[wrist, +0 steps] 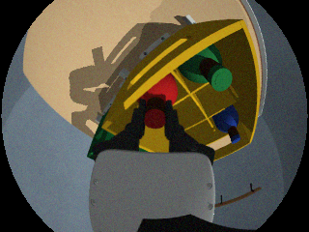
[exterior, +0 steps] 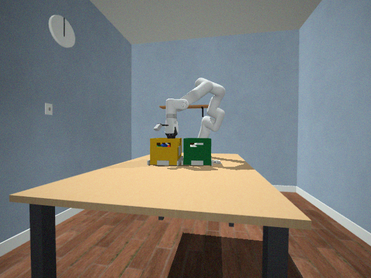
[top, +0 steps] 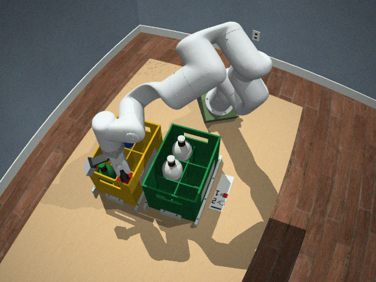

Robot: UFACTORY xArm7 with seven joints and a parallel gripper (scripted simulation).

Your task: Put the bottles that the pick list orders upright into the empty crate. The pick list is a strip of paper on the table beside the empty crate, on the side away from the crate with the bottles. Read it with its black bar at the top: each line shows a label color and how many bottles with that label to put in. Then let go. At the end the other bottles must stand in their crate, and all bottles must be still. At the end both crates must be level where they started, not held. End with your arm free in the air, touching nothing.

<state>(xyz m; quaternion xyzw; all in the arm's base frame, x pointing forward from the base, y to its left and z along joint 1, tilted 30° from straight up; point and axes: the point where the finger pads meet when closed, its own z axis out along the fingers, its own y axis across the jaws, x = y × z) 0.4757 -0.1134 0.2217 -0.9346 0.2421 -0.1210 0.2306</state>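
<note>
Now: hand 7 cm above the red-labelled bottle. Also, from my hand: green-labelled bottle (8 cm to the right, 7 cm below, 3 cm ahead); blue bottle (15 cm to the right, 14 cm behind, 7 cm below); yellow crate (7 cm to the right, 7 cm below, 7 cm behind).
</note>
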